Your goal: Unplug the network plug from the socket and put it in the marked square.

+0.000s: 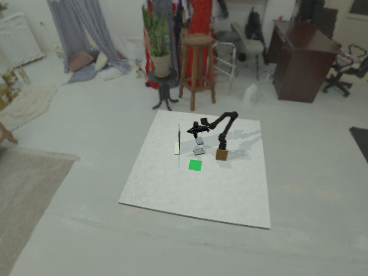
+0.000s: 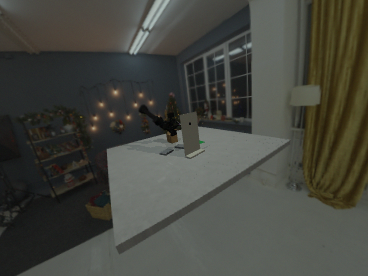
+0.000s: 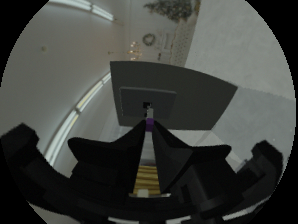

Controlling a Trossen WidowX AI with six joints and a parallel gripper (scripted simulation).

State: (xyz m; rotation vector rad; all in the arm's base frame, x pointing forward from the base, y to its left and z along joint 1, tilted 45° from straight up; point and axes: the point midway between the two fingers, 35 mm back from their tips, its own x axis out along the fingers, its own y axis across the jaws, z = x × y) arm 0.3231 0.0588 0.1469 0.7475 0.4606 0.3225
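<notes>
Right now the green marked square is 240 mm below my gripper tip, 200 mm to the left of it and 140 mm behind it. From my gripper tip the other things lie so: plug: 10 mm ahead; then panel: 90 mm below, 80 mm ahead, 40 mm to the left.
</notes>
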